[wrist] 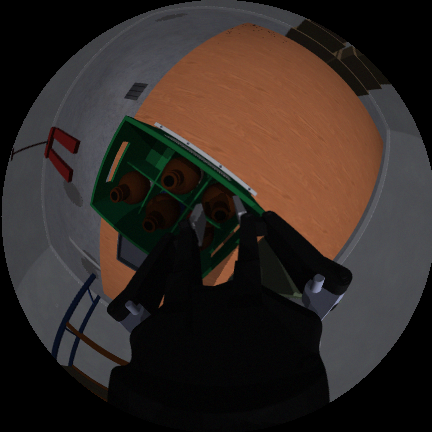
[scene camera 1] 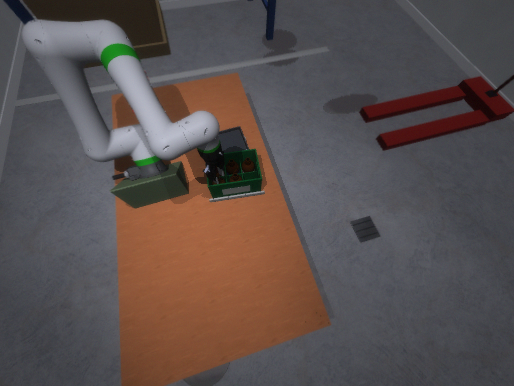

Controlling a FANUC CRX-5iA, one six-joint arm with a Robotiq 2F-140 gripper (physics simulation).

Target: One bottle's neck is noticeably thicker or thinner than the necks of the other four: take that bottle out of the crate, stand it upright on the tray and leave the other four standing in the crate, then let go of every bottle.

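Frame: origin at the arm's base, x right, y ahead, z up, level; centimetres.
Seen in the pictures: gripper, between the fingertips: [wrist: 218, 208] [scene camera 1: 219, 178]; arm's base, origin of its link: [scene camera 1: 153, 173].
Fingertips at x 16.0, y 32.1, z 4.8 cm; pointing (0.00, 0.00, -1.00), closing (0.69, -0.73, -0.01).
Note:
Offsets run from my fingertips to a thing's top centre. "spot": to the spot under its first point. Level surfaces: height alone.
A green crate {dx -4.5, dy +8.4, dz +0.1 cm} [scene camera 1: 257, 186] [wrist: 112, 216] holds five brown bottles in its compartments. Four show clearly in the wrist view: one bottle {dx -7.3, dy +17.3, dz -1.1 cm} [wrist: 134, 187] at the far left, one {dx -0.2, dy +8.3, dz -1.1 cm} [wrist: 184, 174] near the strip side, one {dx -8.9, dy +8.7, dz -1.1 cm} [wrist: 164, 211] on the tray side, and one {dx -1.2, dy -0.9, dz -1.1 cm} [wrist: 215, 194] by the fingertips. The fifth bottle {dx -9.7, dy -0.1, dz -1.1 cm} [wrist: 206, 239] is mostly hidden behind a finger. I cannot tell for sure which neck differs. My gripper [scene camera 1: 214, 172] [wrist: 218, 208] is partly open, pointing down at the crate, its fingertips on either side of a bottle's neck without gripping it. The dark grey tray {spot: dx -34.3, dy +15.4, dz -16.9 cm} [scene camera 1: 233, 139] [wrist: 131, 254] lies behind the crate.
A light strip {spot: dx +5.8, dy +7.0, dz -14.8 cm} [scene camera 1: 237, 196] [wrist: 204, 156] runs along the crate's front side. An olive-green block [scene camera 1: 155, 191] [wrist: 274, 272] stands beside the crate, near the arm's base. All stand on the orange table top {dz -17.4 cm} [scene camera 1: 200, 260] [wrist: 280, 100]. A red forked object [scene camera 1: 422, 101] lies on the floor.

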